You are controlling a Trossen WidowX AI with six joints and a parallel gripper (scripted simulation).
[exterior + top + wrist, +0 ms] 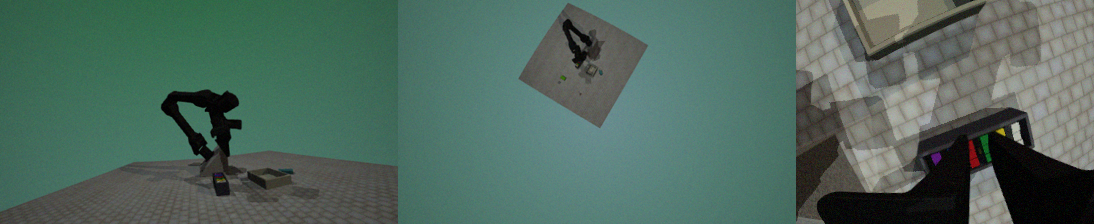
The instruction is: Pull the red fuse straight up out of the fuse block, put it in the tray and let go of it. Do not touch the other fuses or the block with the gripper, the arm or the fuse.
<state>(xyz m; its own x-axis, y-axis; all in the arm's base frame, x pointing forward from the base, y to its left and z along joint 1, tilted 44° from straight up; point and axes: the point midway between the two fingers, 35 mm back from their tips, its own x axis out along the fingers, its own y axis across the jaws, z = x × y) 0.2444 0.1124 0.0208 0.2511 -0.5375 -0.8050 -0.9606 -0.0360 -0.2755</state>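
Right now the red fuse is 4 cm to the right of my gripper tip and 8 cm below it. Round my gripper tip: tan tray: 1 cm behind, 14 cm to the left, 10 cm below; teal block: 8 cm behind, 25 cm to the left, 10 cm below; green piece: 28 cm ahead, 9 cm to the right, 10 cm below.
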